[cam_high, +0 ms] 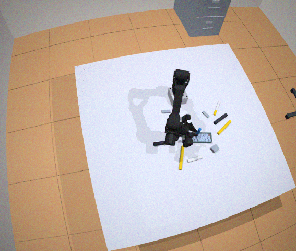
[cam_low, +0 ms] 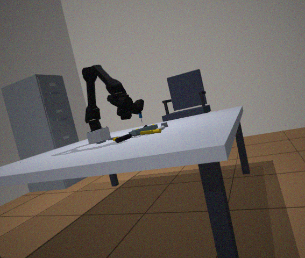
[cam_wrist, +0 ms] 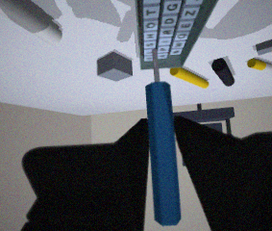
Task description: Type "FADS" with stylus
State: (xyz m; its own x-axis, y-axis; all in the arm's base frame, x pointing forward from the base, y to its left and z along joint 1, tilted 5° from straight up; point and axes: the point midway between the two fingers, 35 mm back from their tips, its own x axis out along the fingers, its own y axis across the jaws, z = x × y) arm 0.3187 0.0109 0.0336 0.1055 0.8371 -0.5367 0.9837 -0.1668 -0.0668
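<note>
The grey block lies 13 cm to the left of my gripper tip, 10 cm below it and 8 cm ahead of it. Round my gripper tip: blue stylus: 1 cm below; white stick: 12 cm ahead, 11 cm below, 2 cm to the right; grey stylus tip: 5 cm below.
</note>
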